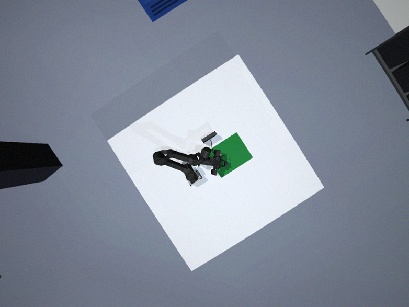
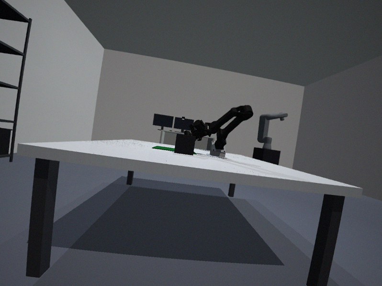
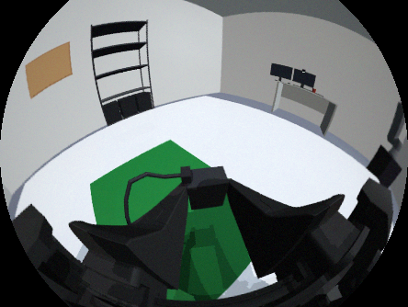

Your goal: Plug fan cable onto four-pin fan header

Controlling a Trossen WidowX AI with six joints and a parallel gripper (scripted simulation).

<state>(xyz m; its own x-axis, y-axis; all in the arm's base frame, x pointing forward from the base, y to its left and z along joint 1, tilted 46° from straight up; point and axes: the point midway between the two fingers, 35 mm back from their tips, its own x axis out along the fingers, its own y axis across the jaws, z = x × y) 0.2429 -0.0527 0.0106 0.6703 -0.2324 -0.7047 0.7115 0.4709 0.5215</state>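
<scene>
The white four-pin header is 80 mm to the left of my gripper tip and 90 mm below it. From my gripper tip the other things lie so: fan (20 mm ahead, 230 mm to the left, 30 mm below); black plug (10 mm below); green board (70 mm ahead, 30 mm to the left, 110 mm below).
</scene>
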